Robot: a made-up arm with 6 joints.
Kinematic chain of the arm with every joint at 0, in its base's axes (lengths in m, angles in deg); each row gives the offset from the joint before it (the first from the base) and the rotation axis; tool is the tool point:
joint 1: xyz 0 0 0.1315 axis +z
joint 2: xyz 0 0.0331 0 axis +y
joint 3: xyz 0 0 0.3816 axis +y
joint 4: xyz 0 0 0.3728 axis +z
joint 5: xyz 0 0 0 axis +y
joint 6: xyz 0 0 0.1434 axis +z
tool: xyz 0 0 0
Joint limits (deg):
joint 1: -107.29..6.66
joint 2: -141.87..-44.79
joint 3: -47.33..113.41
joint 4: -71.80..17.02
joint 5: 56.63..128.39
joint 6: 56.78..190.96
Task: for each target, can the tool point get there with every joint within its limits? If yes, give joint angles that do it. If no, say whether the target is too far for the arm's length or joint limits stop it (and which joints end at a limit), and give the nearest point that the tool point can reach.
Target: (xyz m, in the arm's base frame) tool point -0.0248 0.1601 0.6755
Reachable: yes | joints -64.96 -63.68 70.41 4.92 81.45 79.12
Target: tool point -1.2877 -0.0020 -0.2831
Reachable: no: too far | nearest point -0.8094 -0.0013 -0.1291 | short by 0.502 m
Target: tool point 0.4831 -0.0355 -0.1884
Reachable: no: joint limits stop it (at a limit: joint 1, joint 2, joint 3, joint 4, joint 5) | nearest point 0.1511 0.2633 -0.4660 | short by 0.526 m
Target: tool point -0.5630 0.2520 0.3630
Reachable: yes | joints -23.89 -88.66 20.29 -14.32 120.13 85.64
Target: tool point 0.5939 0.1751 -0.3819
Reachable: no: joint limits stop it (at a limit: joint 1, joint 3, joint 4) | nearest point 0.1794 0.3437 -0.4383 | short by 0.451 m
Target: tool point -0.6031 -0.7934 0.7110
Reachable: no: too far | nearest point -0.5855 -0.1696 0.6356 | short by 0.629 m
